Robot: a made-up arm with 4 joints.
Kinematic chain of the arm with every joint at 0, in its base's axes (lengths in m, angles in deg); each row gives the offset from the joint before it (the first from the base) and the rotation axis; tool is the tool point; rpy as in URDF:
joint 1: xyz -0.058 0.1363 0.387 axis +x
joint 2: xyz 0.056 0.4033 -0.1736 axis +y
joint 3: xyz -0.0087 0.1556 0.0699 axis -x
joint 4: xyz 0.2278 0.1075 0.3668 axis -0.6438 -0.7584 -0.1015
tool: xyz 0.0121 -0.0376 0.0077 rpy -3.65 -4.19 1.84
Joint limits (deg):
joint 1: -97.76..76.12
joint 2: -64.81..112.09
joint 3: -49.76..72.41
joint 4: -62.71..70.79
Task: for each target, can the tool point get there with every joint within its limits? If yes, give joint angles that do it. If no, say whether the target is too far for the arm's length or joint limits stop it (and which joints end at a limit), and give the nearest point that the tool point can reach.
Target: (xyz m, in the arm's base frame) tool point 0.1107 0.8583 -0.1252
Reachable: yes | joints -44.76 -23.91 49.30 -36.49
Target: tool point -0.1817 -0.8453 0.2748
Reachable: no: joint limits stop it (at a limit: joint 1, joint 2, joint 3) | nearest point 0.2399 -0.4267 0.1301 | short by 0.611 m
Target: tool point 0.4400 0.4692 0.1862
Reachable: yes | joints -26.67 41.97 -37.98 -11.86
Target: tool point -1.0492 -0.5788 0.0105
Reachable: no: too far | nearest point -0.3449 0.2808 -0.1423 | short by 1.122 m
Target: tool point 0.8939 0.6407 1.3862
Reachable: no: too far | nearest point 0.4469 0.5339 1.1128 | short by 0.535 m
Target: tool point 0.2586 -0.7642 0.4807
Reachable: no: joint limits stop it (at a limit: joint 1, joint 2, joint 3) | nearest point 0.2627 -0.4242 0.1501 | short by 0.474 m
